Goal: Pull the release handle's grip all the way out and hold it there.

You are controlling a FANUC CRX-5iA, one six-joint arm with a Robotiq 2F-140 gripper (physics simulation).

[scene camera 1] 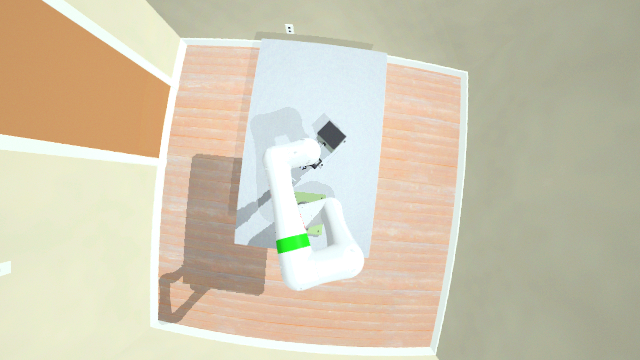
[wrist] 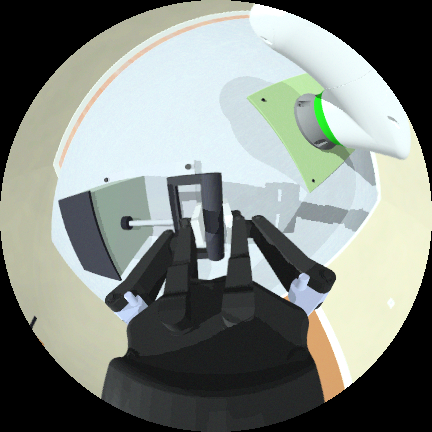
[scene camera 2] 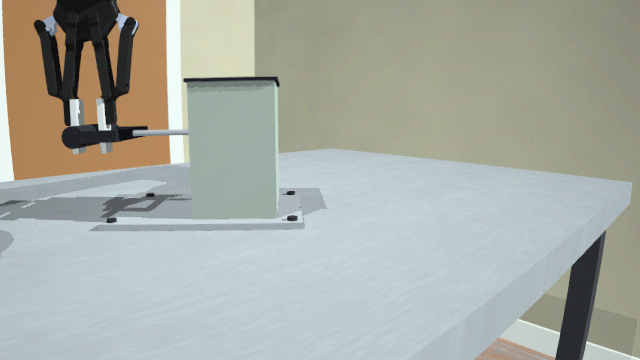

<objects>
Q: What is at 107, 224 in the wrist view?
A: A release handle.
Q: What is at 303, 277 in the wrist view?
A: My gripper.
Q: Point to a base plate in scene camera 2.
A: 173, 212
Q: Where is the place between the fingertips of my gripper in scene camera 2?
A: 93, 152
</objects>
